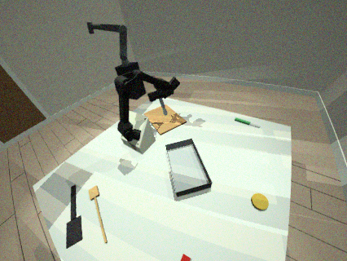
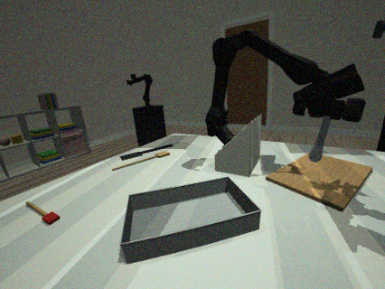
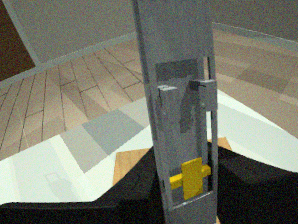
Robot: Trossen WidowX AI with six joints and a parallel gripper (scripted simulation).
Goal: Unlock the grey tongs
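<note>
Now: gripper tip 30 mm short of the yellow lock piece, 20 mm below it and 10 mm to the left of it. The rest, counted from my gripper tip: black spatula: 870 mm to the right, 220 mm below; grey roasting tin: 390 mm ahead, 360 mm to the right, 190 mm below; wooden board: 210 mm below, 10 mm to the right, 10 mm ahead.
</note>
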